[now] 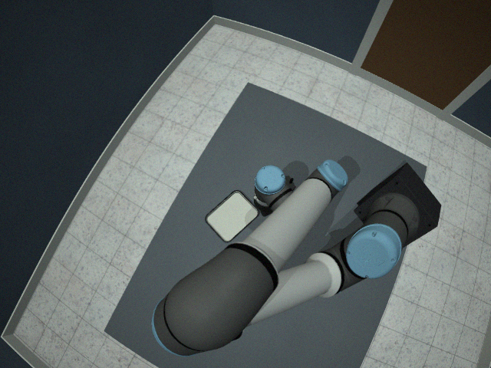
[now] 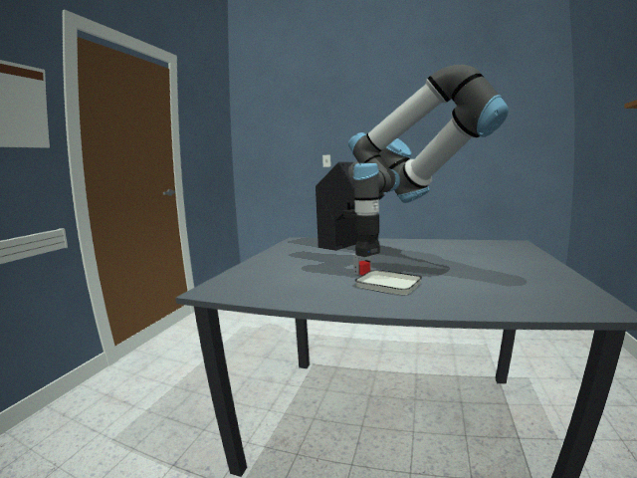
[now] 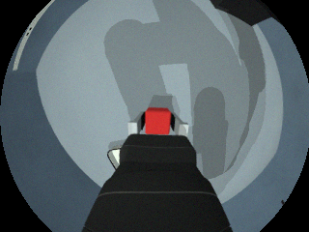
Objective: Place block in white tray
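My hand is right at the red block. The rest, counted from my hand: white tray (70 mm ahead, 120 mm to the left, 10 mm below).
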